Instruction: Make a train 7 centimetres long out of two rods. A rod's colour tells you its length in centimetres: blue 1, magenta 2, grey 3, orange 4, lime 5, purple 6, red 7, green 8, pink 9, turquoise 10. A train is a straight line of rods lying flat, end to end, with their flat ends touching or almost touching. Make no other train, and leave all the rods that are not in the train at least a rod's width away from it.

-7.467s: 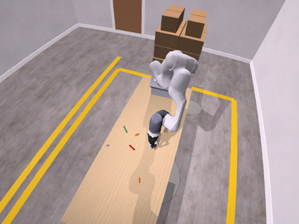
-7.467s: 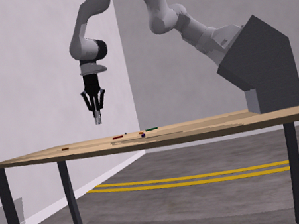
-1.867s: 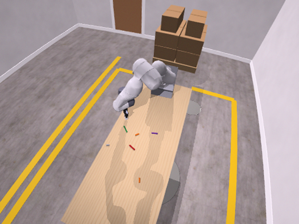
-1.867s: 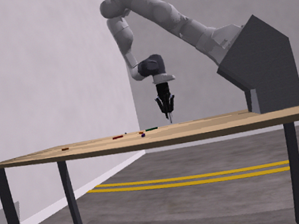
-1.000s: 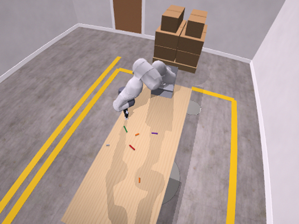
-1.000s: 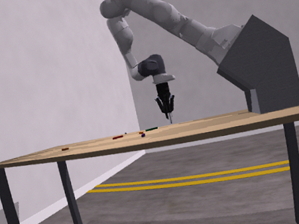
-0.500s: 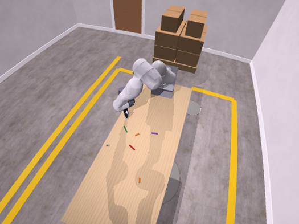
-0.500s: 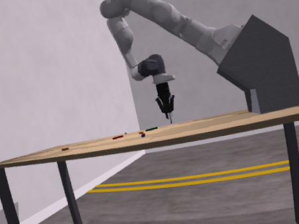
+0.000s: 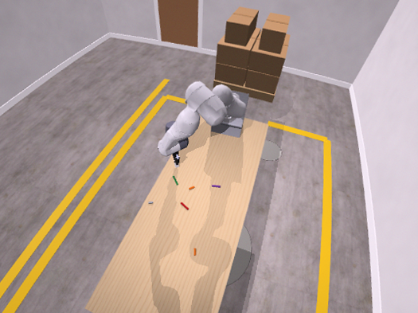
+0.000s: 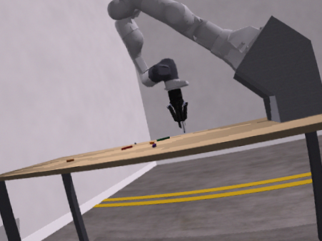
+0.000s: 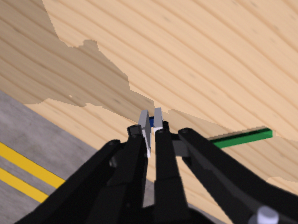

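The small blue rod is 3 cm below my hand. Also, from my hand: purple rod (30 cm to the left, 13 cm ahead, 4 cm below); red rod (31 cm ahead, 11 cm to the left, 4 cm below); green rod (12 cm ahead, 4 cm below, 1 cm to the left).
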